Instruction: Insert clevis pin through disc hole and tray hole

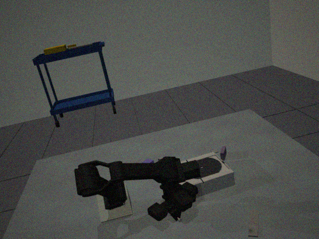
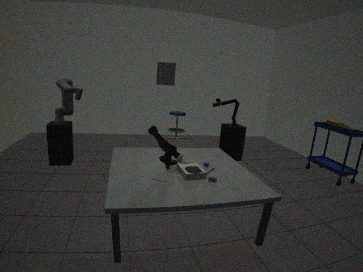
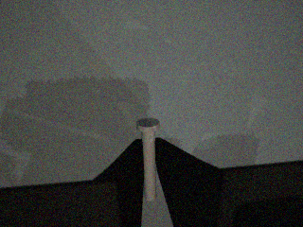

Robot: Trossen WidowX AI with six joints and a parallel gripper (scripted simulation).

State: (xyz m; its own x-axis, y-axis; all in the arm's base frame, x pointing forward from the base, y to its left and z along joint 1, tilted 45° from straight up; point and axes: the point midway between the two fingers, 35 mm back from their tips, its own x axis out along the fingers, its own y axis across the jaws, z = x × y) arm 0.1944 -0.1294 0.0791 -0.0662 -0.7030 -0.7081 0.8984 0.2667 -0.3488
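My gripper tip is now 10 mm to the right of the steel clevis pin and 10 mm below it. Round my gripper tip: rimmed steel tray (180 mm to the left, 140 mm ahead, 40 mm above); flat pale strip (220 mm ahead, 130 mm to the right); dark aluminium disc (190 mm to the left, 170 mm ahead, 60 mm above).
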